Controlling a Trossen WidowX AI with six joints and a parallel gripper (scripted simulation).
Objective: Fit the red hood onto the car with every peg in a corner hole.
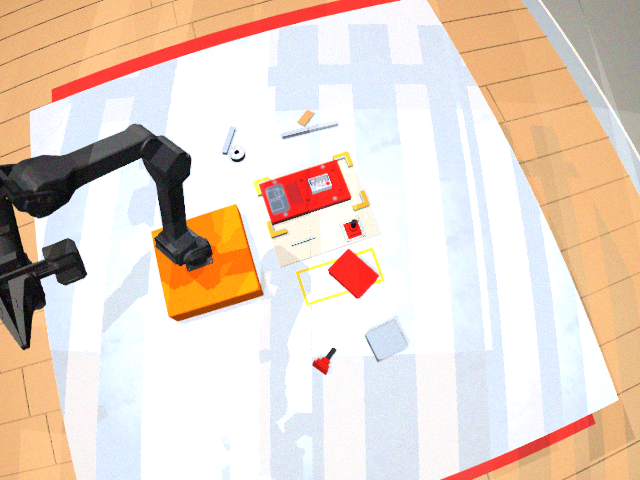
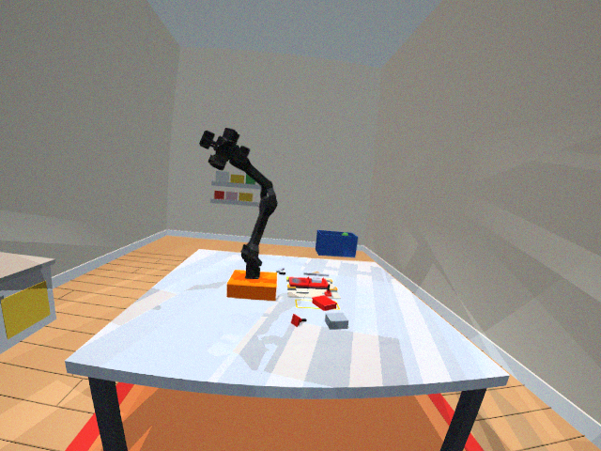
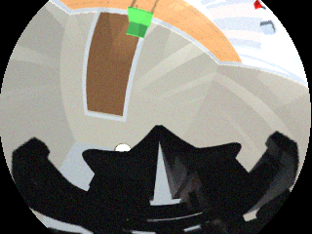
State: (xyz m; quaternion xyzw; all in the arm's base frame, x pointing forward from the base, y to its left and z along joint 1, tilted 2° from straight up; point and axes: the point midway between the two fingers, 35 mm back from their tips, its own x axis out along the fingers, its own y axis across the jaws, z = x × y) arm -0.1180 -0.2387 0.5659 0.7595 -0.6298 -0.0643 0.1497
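The red hood is 62 cm below my gripper tip, 44 cm ahead of it and 10 cm to the left of it. The rest, counted from my gripper tip: grey block: 62 cm below, 45 cm ahead, 7 cm to the right; engine block: 61 cm below, 44 cm ahead, 34 cm to the left; pin: 63 cm below, 55 cm to the left, 27 cm ahead.
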